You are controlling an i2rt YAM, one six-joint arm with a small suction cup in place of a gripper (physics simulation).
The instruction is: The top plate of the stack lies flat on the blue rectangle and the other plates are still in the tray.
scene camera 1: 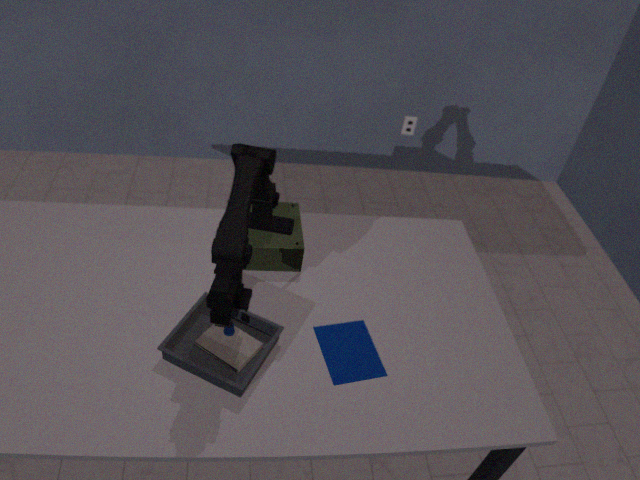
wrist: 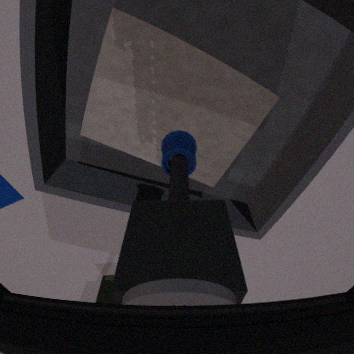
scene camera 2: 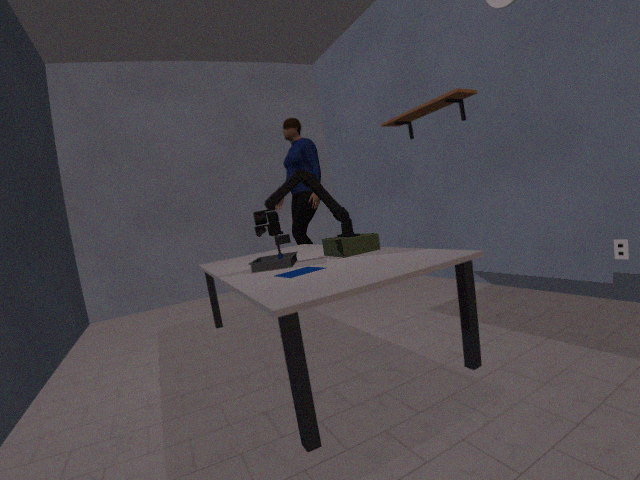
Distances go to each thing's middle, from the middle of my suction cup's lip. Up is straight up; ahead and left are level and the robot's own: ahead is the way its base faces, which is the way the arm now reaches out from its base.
Labels:
I see my suction cup 3 cm short of the tray (scene camera 1: 178,348), 2 cm above it and 1 cm to the left of it. Also, from my suction cup: blue rectangle (scene camera 1: 348,350): 33 cm to the left, 5 cm below, 3 cm behind.

